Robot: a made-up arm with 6 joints. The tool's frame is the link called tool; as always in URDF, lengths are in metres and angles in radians. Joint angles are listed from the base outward. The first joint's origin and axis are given. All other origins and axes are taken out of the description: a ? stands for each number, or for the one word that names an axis. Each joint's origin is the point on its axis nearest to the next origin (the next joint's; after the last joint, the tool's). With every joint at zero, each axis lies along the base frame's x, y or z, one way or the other. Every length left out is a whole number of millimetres.
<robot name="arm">
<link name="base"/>
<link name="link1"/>
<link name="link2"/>
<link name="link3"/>
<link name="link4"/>
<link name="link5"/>
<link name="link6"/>
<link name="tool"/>
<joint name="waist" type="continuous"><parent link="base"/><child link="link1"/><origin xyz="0.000 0.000 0.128"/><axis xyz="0 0 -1"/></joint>
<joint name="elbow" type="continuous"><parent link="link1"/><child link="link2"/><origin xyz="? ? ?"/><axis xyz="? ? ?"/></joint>
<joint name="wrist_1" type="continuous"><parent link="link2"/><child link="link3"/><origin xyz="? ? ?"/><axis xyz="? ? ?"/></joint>
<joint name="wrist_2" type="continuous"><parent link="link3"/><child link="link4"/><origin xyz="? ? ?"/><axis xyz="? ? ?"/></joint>
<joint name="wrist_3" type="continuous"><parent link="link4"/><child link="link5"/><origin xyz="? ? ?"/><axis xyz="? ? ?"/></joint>
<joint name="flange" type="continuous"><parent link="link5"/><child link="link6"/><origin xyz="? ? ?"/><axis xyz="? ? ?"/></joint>
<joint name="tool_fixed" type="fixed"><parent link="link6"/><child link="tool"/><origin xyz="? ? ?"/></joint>
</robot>
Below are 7 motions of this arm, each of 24 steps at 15 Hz.
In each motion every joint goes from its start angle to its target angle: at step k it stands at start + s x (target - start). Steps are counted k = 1, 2, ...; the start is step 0. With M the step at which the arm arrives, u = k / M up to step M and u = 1 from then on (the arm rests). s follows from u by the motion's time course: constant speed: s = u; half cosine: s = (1 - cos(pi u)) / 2; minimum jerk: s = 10 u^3 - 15 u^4 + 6 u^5.
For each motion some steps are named. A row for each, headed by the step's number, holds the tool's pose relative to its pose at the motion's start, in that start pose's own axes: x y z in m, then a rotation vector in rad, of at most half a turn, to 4 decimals.
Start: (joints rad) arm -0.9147 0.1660 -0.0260 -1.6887 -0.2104 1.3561
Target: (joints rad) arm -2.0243 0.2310 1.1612 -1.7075 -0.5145 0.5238
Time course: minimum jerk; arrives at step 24
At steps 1, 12, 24:
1: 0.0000 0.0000 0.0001 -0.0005 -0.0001 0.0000
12: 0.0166 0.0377 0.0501 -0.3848 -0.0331 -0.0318
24: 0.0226 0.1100 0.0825 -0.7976 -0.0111 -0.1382

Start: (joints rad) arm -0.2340 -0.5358 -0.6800 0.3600 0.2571 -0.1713
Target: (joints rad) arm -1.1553 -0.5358 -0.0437 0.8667 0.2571 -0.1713
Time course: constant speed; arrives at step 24
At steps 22, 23, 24:
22: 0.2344 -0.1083 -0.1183 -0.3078 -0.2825 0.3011
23: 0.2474 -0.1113 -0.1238 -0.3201 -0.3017 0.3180
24: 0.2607 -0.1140 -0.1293 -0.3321 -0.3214 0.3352

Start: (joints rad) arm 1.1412 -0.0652 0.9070 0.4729 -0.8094 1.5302
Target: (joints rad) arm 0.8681 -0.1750 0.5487 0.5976 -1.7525 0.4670
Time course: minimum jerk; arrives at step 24
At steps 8, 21, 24:
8: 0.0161 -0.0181 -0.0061 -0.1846 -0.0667 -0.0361
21: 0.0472 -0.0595 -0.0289 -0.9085 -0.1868 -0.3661
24: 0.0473 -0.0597 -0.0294 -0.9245 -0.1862 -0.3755

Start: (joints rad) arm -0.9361 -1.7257 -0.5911 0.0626 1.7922 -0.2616
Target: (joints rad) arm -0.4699 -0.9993 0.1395 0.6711 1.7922 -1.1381
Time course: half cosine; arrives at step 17
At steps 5, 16, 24:
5: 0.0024 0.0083 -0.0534 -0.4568 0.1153 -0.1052
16: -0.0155 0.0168 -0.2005 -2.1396 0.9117 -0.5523
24: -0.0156 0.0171 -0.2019 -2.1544 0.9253 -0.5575

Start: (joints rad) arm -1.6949 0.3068 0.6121 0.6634 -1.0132 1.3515
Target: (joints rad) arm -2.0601 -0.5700 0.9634 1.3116 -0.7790 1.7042
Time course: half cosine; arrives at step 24
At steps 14, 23, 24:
14: 0.0416 -0.0848 -0.0386 0.0799 0.4073 0.2134
23: 0.0852 -0.1398 -0.0500 0.1741 0.7701 0.3144
24: 0.0858 -0.1404 -0.0502 0.1754 0.7748 0.3154

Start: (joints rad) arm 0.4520 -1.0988 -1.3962 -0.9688 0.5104 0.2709
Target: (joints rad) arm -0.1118 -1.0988 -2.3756 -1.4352 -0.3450 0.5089
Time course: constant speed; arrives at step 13
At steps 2, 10, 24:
2: -0.0225 0.0074 0.1045 -0.0482 0.1861 -0.0925
10: 0.0859 0.0857 0.4883 -0.5167 0.7485 -0.4143
24: 0.1789 0.1271 0.5795 -0.7869 0.8541 -0.4561

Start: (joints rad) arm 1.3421 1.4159 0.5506 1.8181 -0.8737 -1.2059
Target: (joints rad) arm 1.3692 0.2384 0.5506 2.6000 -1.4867 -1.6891
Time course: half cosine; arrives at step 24
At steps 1, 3, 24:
1: -0.0001 0.0003 -0.0004 -0.0023 0.0004 0.0010
3: -0.0010 0.0023 -0.0039 -0.0206 0.0032 0.0092
24: -0.0817 -0.0310 -0.1058 -0.5607 0.1553 0.3964

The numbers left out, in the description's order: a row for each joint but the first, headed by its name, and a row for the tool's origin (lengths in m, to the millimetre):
elbow: xyz 0.106 -0.137 0.000, axis 0 -1 0
wrist_1: xyz -0.086 0.000 0.239, axis 0 0 -1
wrist_2: xyz 0.105 -0.020 0.000, axis 0 -1 0
wrist_3: xyz -0.310 0.000 -0.107, axis 0 0 1
flange: xyz -0.124 -0.026 0.000, axis 1 0 0
tool: xyz 0.000 -0.023 -0.075

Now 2 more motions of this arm.
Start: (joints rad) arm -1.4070 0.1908 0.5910 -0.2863 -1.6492 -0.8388
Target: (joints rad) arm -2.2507 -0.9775 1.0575 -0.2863 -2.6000 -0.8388
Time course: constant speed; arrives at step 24
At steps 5, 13, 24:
5: -0.0479 -0.0090 0.0897 -0.1720 -0.0053 -0.2443
13: -0.1480 0.0324 0.1653 -0.2428 -0.0983 -0.7315
24: -0.2491 0.1305 0.1350 0.1655 -0.2637 -1.3839

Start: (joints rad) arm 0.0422 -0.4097 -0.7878 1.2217 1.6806 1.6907
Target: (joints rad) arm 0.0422 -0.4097 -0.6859 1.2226 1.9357 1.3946
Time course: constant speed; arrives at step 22
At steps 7, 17, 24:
7: -0.0069 -0.0014 0.0101 -0.0899 0.0677 -0.0352
17: -0.0156 -0.0027 0.0257 -0.2135 0.1700 -0.0737
24: -0.0193 -0.0030 0.0340 -0.2730 0.2233 -0.0875

